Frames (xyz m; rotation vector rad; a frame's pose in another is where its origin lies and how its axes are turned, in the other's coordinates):
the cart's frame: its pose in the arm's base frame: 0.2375 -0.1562 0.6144 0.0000 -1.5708 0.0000
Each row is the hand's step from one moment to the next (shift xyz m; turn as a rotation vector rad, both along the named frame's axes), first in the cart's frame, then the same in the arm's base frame.
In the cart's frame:
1: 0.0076 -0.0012 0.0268 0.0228 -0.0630 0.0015
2: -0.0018 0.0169 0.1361 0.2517 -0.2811 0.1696
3: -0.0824 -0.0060 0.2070 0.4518 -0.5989 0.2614
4: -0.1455 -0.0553 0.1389 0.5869 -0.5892 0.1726
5: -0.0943 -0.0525 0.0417 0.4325 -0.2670 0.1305
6: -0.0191 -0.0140 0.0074 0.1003 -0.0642 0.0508
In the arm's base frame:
1: -0.0268 -0.0012 0.0076 -0.0015 -0.0630 0.0228
2: -0.1361 0.0169 -0.0018 -0.1696 -0.2811 0.2517
3: -0.2070 -0.0060 -0.0824 -0.2614 -0.5989 0.4518
4: -0.1389 -0.0553 -0.1455 -0.1726 -0.5892 0.5869
5: -0.0417 -0.0525 -0.0943 -0.1305 -0.2670 0.4325
6: -0.0074 -0.0140 -0.0191 -0.0508 -0.0642 0.1003

